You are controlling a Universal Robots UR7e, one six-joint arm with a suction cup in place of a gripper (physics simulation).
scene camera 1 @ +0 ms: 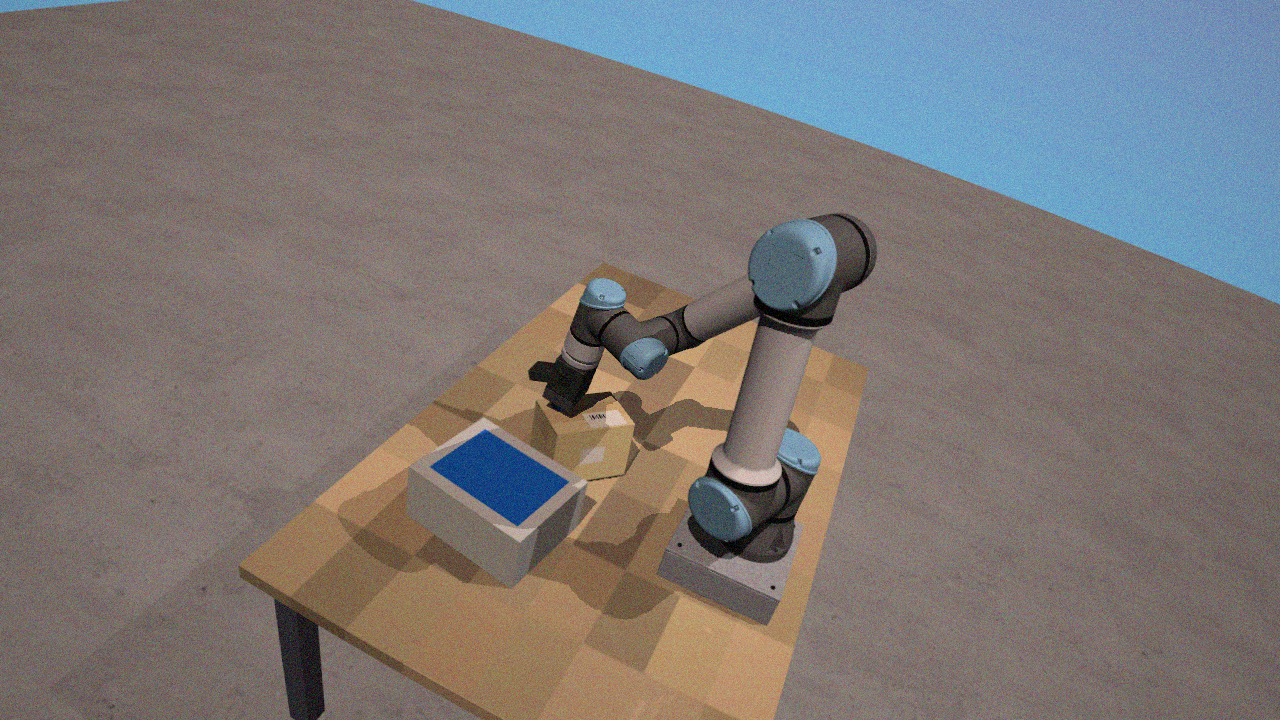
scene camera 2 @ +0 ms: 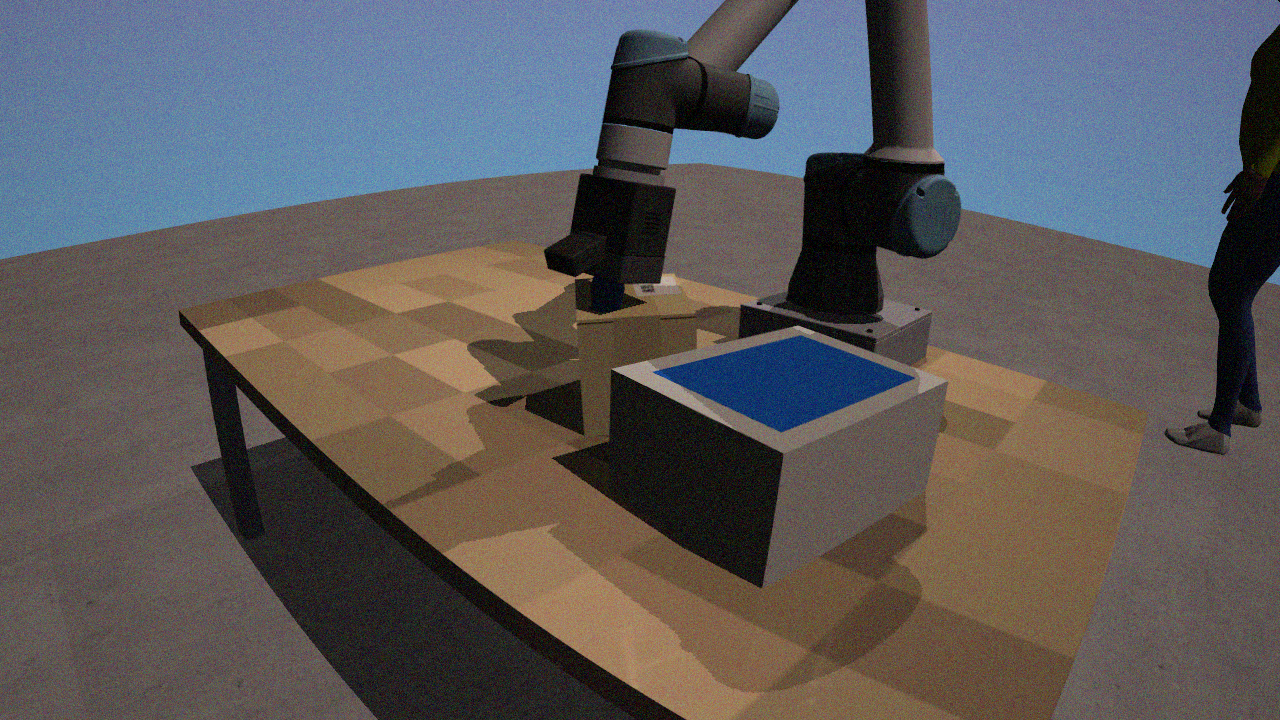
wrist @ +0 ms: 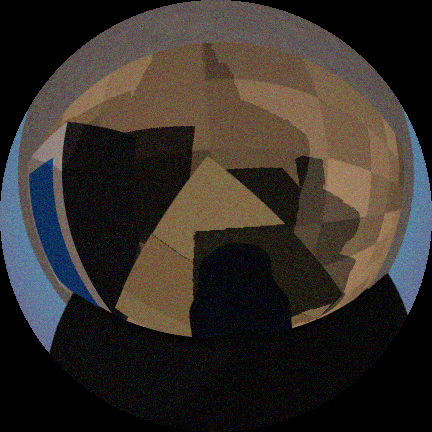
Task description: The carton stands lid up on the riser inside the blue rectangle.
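Where they show: end effector, tool point: (scene camera 1: 558,410) (scene camera 2: 604,319) (wrist: 233,256); arm's base, origin of the base link: (scene camera 1: 752,532) (scene camera 2: 835,301).
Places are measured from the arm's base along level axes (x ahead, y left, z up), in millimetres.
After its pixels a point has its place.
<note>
A brown carton (scene camera 1: 595,443) {z 31, x 349, y -16 mm} (scene camera 2: 637,353) {z 22, x 451, y 7 mm} (wrist: 209,205) {z 58, x 480, y -35 mm} stands on the table just behind the riser, with a white label (scene camera 1: 596,416) {z 65, x 371, y -54 mm} on its top face. My suction cup (scene camera 1: 573,400) {z 47, x 449, y -44 mm} (scene camera 2: 609,300) (wrist: 238,278) sits on the carton's top near one edge and holds it. The grey riser (scene camera 1: 483,527) {z 27, x 415, y 295 mm} (scene camera 2: 850,483) {z -9, x 492, y 283 mm} (wrist: 104,209) {z -5, x 468, y 84 mm} stands close beside the carton. The riser's top bears the blue rectangle (scene camera 1: 496,475) {z 49, x 452, y 195 mm} (scene camera 2: 787,376) {z 49, x 454, y 187 mm} (wrist: 44,217) {z 49, x 483, y 163 mm}, which has nothing on it. The carton's base is hidden behind the riser in scene camera 2.
The arm's grey base block (scene camera 1: 725,573) {z 3, x 18, y 130 mm} (scene camera 2: 886,336) {z -1, x 99, y 134 mm} is mounted on the checked wooden table (scene camera 1: 447,617) {z -71, x 399, y 416 mm} (scene camera 2: 357,357) {z -71, x 563, y -428 mm} to the right of the riser. A person (scene camera 2: 1243,269) stands on the floor beyond the table's right end.
</note>
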